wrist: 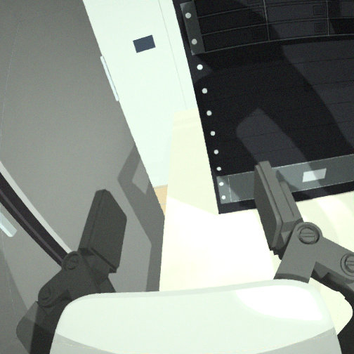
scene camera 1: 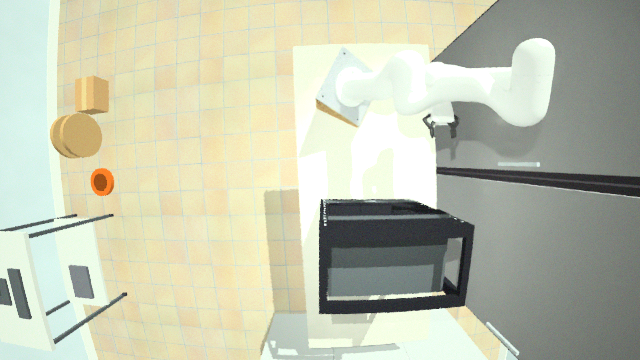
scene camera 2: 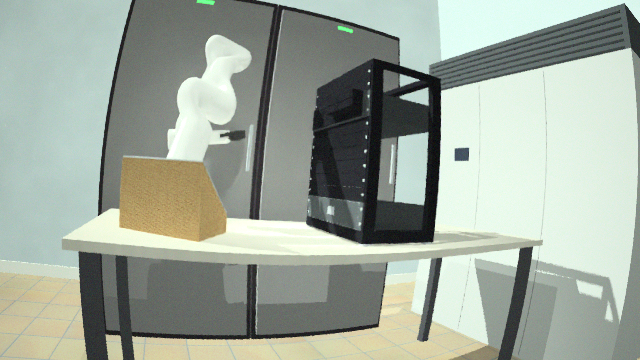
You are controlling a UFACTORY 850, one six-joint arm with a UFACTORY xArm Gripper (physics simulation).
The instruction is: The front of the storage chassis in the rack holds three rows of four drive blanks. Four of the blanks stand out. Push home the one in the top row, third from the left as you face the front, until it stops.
Scene:
A black rack shows in the wrist view, in scene camera 1 [367,247] and in scene camera 2. One and the same spot on the black rack: [wrist: 266,86] is [scene camera 2: 323,148].

